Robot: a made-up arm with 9 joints. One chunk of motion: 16 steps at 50 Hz.
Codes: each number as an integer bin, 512 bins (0 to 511) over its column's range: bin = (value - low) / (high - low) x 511, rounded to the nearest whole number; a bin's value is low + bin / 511 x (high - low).
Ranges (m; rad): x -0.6..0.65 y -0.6..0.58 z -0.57..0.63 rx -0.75..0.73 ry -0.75..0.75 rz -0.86..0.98
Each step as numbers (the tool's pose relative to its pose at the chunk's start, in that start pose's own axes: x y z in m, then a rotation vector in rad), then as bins.
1 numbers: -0.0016 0.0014 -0.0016 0.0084 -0.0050 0.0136
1 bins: 245 260 242 262 254 243
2 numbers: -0.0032 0.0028 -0.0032 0.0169 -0.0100 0.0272
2 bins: 244 261 241 265 252 246
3 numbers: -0.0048 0.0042 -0.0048 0.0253 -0.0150 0.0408
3 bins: 243 262 241 268 250 250
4 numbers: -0.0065 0.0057 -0.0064 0.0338 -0.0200 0.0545
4 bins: 243 262 240 271 249 254
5 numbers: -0.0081 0.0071 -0.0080 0.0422 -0.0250 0.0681
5 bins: 242 263 239 274 247 258
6 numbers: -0.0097 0.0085 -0.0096 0.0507 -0.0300 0.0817
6 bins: 241 264 239 276 245 262
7 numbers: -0.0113 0.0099 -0.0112 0.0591 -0.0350 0.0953
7 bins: 241 264 238 279 244 265
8 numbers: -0.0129 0.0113 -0.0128 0.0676 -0.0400 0.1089
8 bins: 240 265 237 282 242 269
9 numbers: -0.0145 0.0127 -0.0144 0.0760 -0.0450 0.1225
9 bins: 239 265 237 285 240 273
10 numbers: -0.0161 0.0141 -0.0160 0.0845 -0.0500 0.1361
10 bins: 239 266 236 288 238 277
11 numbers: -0.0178 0.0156 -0.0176 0.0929 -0.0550 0.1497
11 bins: 238 267 235 291 237 280
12 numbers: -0.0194 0.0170 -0.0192 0.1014 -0.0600 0.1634
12 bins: 237 267 235 294 235 284
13 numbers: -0.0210 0.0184 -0.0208 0.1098 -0.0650 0.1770
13 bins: 237 268 234 297 233 288
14 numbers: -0.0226 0.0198 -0.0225 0.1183 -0.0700 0.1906
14 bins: 236 268 233 300 232 292
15 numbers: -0.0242 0.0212 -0.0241 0.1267 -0.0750 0.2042
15 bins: 235 269 232 303 230 296
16 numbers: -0.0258 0.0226 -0.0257 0.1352 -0.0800 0.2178
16 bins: 235 270 232 306 228 299
